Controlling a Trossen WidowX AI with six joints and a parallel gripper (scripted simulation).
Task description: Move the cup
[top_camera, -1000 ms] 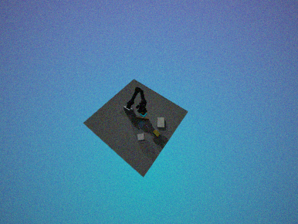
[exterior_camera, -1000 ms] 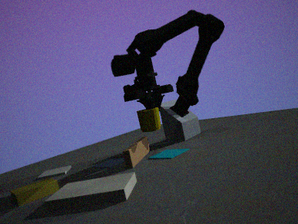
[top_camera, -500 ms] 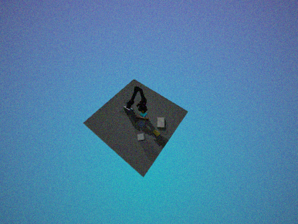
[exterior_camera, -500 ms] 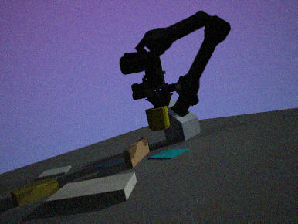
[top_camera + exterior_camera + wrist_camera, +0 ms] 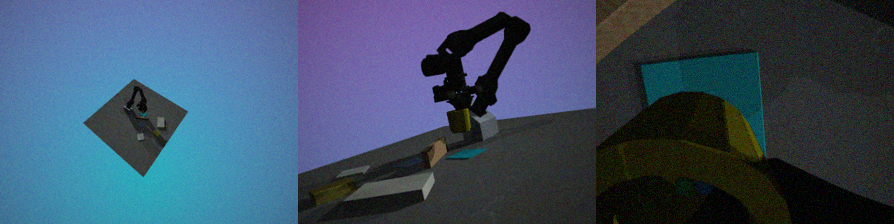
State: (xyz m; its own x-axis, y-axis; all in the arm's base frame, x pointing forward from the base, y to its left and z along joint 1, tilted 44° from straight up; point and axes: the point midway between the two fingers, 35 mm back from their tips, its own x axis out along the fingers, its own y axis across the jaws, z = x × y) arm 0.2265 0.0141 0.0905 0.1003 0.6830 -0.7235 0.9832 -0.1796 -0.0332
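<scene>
The teal pad is 3 cm ahead of my gripper tip and 12 cm below it. Round my gripper tip: blue marble (3 cm ahead, 1 cm to the left, 2 cm below); then yellow cup (2 cm ahead); then wooden block (6 cm ahead, 10 cm to the right, 9 cm below).
</scene>
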